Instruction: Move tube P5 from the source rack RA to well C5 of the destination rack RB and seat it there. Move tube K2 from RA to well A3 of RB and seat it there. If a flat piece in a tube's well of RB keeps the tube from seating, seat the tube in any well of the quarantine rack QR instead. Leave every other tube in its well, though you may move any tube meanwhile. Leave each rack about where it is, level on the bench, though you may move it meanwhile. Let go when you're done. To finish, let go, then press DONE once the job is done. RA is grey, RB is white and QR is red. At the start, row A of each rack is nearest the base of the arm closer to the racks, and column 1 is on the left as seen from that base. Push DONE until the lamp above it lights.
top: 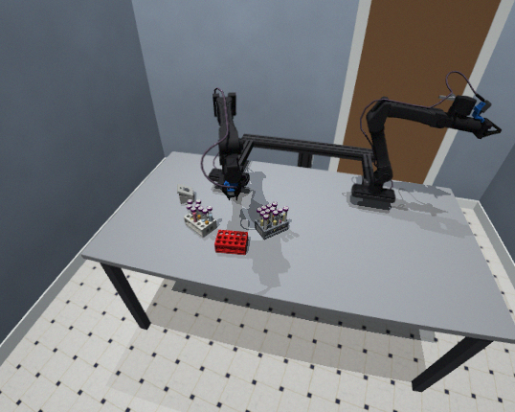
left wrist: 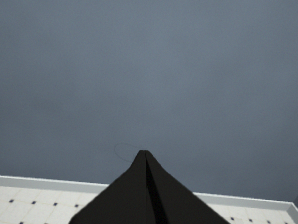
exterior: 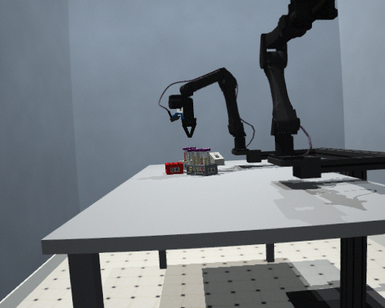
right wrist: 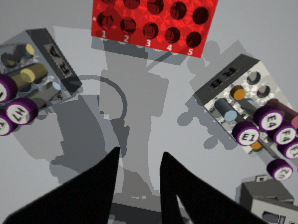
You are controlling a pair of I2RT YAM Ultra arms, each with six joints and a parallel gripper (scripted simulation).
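The grey rack RA lies 40 mm behind my right hand, 160 mm to the left of it and 160 mm below it. From my right hand the other things lie so: red rack QR: 90 mm ahead, 10 mm to the left, 160 mm below; pale box: 180 mm behind, 300 mm to the right, 140 mm below; white rack RB: 160 mm to the right, 160 mm below.
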